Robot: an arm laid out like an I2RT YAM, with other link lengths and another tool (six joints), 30 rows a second.
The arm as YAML. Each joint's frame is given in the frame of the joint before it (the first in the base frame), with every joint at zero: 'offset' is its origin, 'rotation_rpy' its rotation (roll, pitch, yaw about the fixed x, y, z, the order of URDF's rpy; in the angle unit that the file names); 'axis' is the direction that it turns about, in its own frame. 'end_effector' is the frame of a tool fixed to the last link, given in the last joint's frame.
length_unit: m
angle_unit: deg
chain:
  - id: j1
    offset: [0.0, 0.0, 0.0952]
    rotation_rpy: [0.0, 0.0, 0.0]
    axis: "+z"
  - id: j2
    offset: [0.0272, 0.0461, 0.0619]
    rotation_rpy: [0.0, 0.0, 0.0]
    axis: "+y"
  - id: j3
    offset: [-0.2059, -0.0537, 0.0]
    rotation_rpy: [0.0, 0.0, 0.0]
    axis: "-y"
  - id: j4
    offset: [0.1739, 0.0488, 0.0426]
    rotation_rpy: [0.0, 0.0, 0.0]
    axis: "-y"
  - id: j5
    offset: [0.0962, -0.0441, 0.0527]
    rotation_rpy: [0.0, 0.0, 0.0]
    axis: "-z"
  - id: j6
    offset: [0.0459, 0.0, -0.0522]
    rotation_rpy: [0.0, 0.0, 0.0]
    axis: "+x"
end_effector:
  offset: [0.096, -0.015, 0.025]
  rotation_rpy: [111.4, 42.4, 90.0]
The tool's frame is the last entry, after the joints.
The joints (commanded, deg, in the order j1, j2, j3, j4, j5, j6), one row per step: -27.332 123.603 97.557 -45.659 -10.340 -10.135; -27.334 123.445 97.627 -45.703 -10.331 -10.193; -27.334 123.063 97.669 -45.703 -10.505 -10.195; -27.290 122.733 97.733 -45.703 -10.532 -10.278; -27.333 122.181 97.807 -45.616 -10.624 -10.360; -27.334 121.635 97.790 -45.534 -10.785 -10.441; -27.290 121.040 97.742 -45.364 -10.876 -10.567; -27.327 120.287 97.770 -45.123 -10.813 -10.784; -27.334 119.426 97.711 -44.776 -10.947 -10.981; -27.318 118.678 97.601 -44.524 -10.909 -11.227; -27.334 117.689 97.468 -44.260 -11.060 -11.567; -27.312 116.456 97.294 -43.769 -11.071 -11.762; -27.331 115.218 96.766 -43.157 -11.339 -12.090; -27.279 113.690 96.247 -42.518 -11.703 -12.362; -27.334 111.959 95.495 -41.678 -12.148 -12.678; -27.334 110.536 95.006 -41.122 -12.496 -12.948; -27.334 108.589 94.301 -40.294 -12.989 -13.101
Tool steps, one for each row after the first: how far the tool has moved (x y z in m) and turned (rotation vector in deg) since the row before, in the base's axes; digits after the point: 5 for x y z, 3 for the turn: 0.00034 -0.00018 0.00134 -0.113 -0.161 0.049; 0.00083 0.00006 0.00285 -0.049 -0.452 0.058; 0.00084 0.00004 0.00258 -0.189 -0.363 0.130; 0.00120 -0.00068 0.00434 -0.281 -0.674 0.064; 0.00100 -0.00003 0.00388 -0.178 -0.613 0.130; 0.00127 0.00003 0.00423 -0.304 -0.677 0.192; 0.00149 -0.00114 0.00584 -0.610 -0.881 0.137; 0.00182 -0.00052 0.00646 -0.502 -1.076 0.223; 0.00108 -0.00040 0.00520 -0.548 -0.771 0.221; 0.00124 -0.00018 0.00688 -0.547 -1.051 0.350; 0.00176 -0.00059 0.00887 -0.795 -1.376 0.198; 0.00096 0.00026 0.00740 -0.558 -1.271 0.391; 0.00131 0.00092 0.00960 -0.614 -1.599 0.462; 0.00073 0.00056 0.01029 -0.667 -1.776 0.439; 0.00053 0.00083 0.00886 -0.576 -1.444 0.410; 0.00047 0.00120 0.01208 -0.679 -2.017 0.402
